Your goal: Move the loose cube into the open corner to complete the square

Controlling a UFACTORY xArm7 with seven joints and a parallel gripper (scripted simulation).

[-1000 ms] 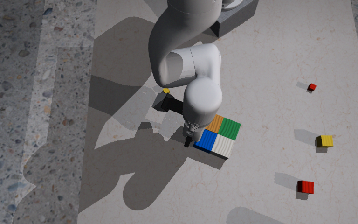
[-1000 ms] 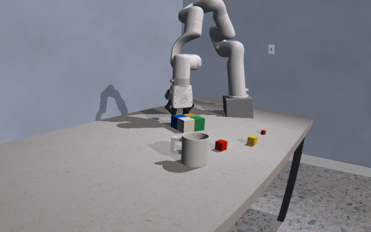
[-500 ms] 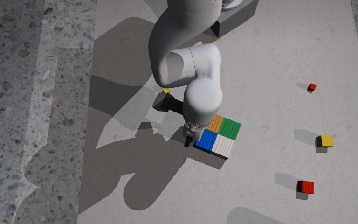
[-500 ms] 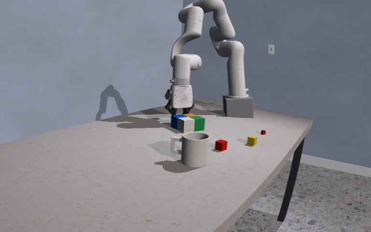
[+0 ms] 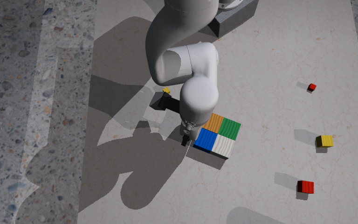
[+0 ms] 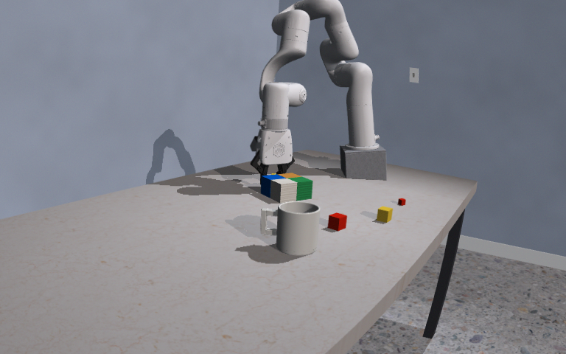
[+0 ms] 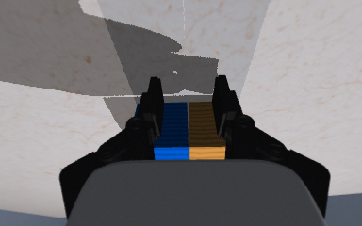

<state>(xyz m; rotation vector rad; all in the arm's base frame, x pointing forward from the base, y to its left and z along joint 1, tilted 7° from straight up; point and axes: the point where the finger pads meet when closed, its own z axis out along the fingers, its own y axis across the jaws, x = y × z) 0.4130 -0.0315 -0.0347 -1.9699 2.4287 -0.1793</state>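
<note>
Now: hand 5 cm short of the white cube and 9 cm to the right of it. From my hand the other things lie so: small yellow cube 10 cm behind, 9 cm to the right, 2 cm below; then red cube 11 cm ahead, 33 cm to the left, 1 cm below.
</note>
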